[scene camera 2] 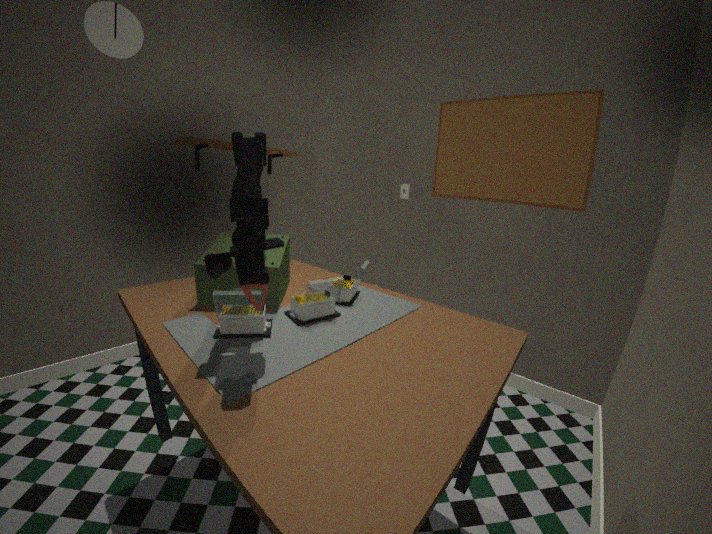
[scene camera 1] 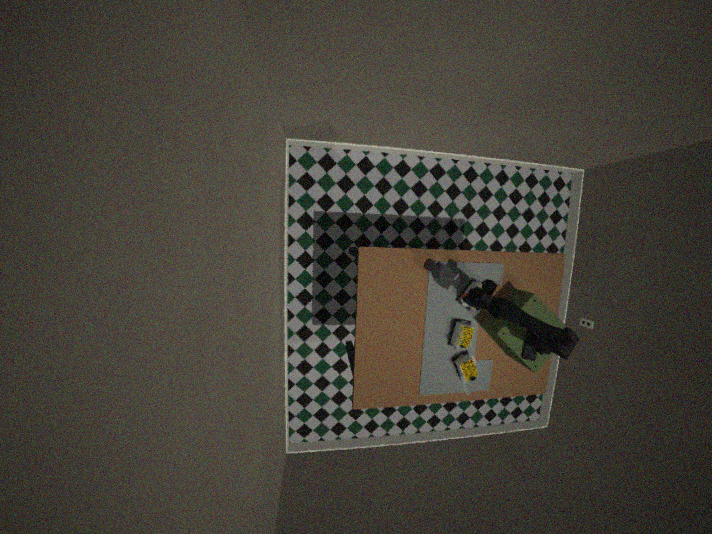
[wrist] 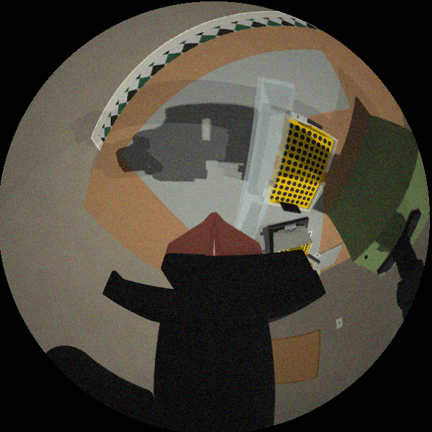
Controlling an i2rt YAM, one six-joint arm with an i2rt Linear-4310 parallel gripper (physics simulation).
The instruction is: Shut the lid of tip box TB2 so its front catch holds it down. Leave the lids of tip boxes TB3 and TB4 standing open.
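Three white tip boxes with yellow racks stand on dark bases; I cannot read which is TB2, TB3 or TB4. The nearest box has its clear lid standing open; the arm covers this box in scene camera 1. The middle box and the far box stand beyond it; their lids are small and hard to make out, but look raised. My gripper is shut and empty, its red fingertips pointing down near the nearest box's lid; contact cannot be told.
A blue-grey mat lies under the boxes on the wooden table. The green arm base stands behind the mat, close to the nearest box. The arm's shadow falls across the mat.
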